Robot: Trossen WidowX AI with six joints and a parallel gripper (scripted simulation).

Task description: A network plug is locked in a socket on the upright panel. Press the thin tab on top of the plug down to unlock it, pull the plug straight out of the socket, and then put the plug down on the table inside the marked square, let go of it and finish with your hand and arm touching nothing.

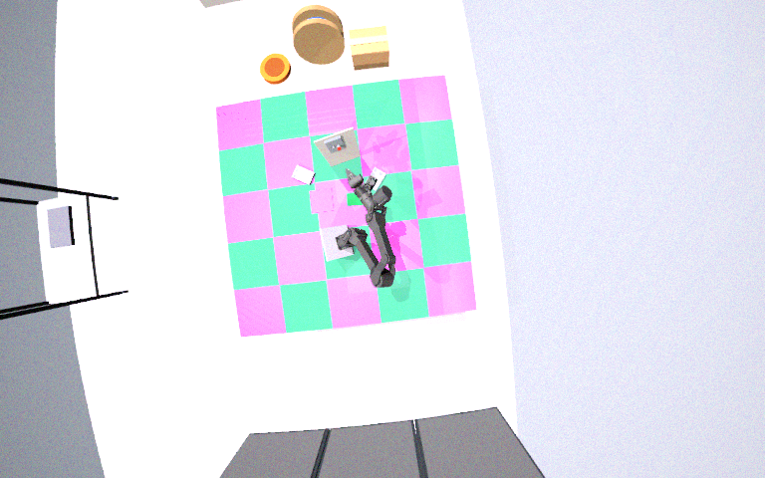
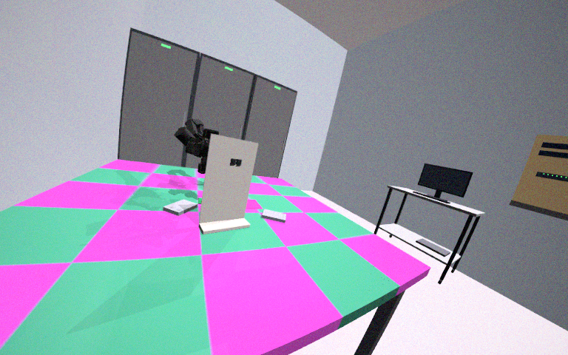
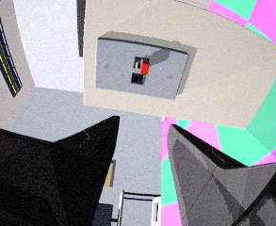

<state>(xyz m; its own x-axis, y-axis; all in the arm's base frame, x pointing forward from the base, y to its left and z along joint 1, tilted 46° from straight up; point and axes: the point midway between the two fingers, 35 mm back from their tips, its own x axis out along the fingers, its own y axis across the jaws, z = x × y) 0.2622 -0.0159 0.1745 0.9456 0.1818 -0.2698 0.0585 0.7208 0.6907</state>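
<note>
Now: the plug 11 cm ahead of my gripper tip and 1 cm to the left of it. The rest, counted from my gripper tip: upright panel (13 cm ahead, 1 cm to the left, 9 cm below); then marked square (4 cm behind, 19 cm to the left, 23 cm below).
</note>
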